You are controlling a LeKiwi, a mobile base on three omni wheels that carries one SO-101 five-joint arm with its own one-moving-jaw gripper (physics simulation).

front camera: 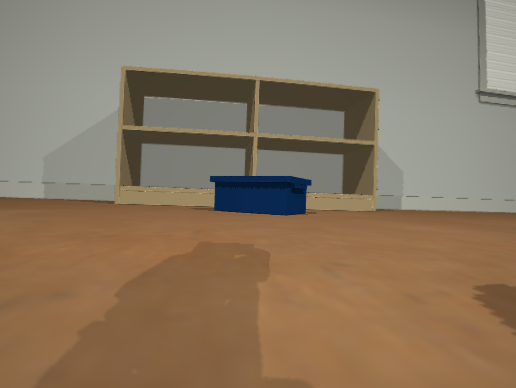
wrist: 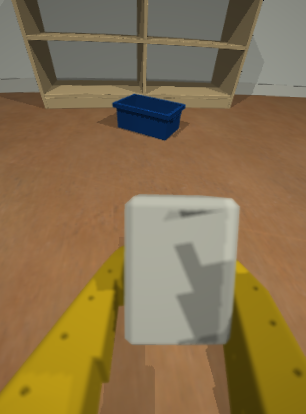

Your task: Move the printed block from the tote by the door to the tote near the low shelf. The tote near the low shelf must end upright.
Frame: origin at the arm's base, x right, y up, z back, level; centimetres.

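Seen in the pictures: hand at its tool point: (wrist: 133, 257).
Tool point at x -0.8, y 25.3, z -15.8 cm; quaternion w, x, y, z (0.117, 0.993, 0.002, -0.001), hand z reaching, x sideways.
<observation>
Pixels of each thing's top centre, then the offset from my tool point to it. Level surfaces: height alone.
- printed block at its top centre: (wrist: 188, 199) dx +1.4, dy +3.6, dz +0.5 cm
- blue tote at its top centre: (front camera: 261, 178) (wrist: 149, 103) dx +0.7, dy -22.3, dz -95.0 cm
- wooden floor at its surface level: dy -34.3 cm
The printed block (wrist: 180, 275), pale grey-white with bevelled edges, is held between the two yellow jaws in the wrist view. My gripper (wrist: 180, 280) is shut on it, one jaw pressing on each side. The blue tote (front camera: 255, 196) (wrist: 149, 118) stands upright on the floor in front of the low shelf (front camera: 256, 107) (wrist: 142, 65). In the wrist view it is beyond the block, a good way ahead and apart from it. Most of the tote's inside is hidden by its rim and the low angle. The tote by the door does not show in these views.
The wooden floor (front camera: 375, 260) (wrist: 60, 190) stretches from me to the shelf. The shelf stands at the grey wall (front camera: 250, 30), behind the tote. A window with blinds (front camera: 502, 45) is at the upper right of the front view. Shadows lie on the floor in front.
</observation>
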